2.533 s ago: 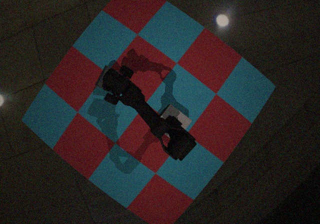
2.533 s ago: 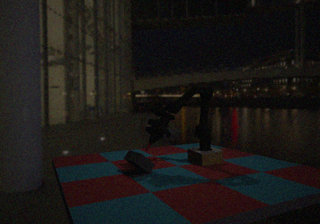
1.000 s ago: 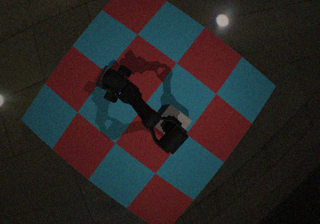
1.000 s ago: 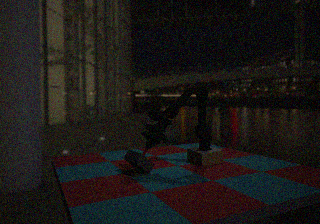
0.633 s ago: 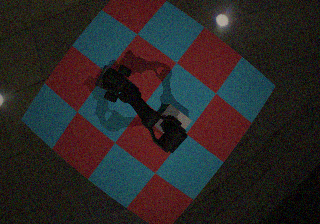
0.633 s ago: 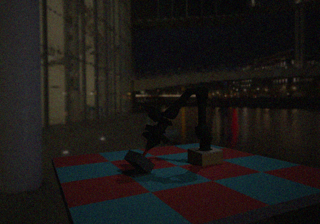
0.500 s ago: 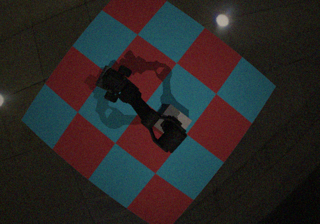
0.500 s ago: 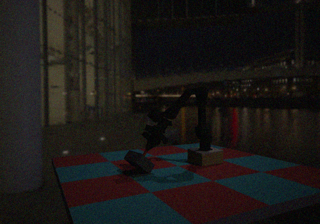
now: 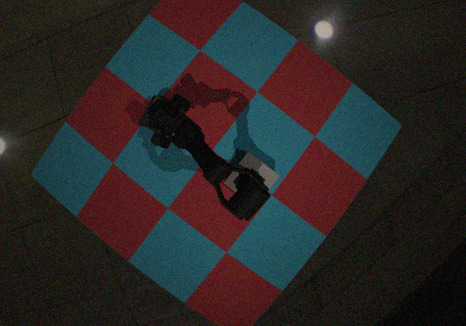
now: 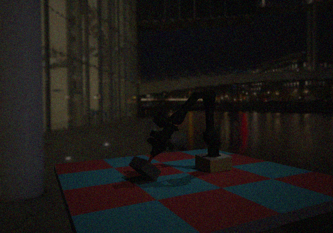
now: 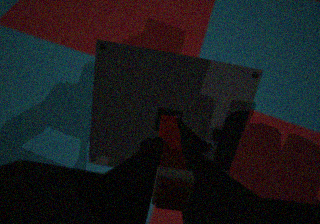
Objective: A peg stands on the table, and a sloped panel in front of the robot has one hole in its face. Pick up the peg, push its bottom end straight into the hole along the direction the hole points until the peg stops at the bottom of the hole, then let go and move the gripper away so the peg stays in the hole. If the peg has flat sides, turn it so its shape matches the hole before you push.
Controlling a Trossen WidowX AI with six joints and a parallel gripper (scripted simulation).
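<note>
The grey sloped panel is 40 mm ahead of my gripper tip and 50 mm below it. The rest, counted from my gripper tip: red peg (10 mm behind, 10 mm above).
</note>
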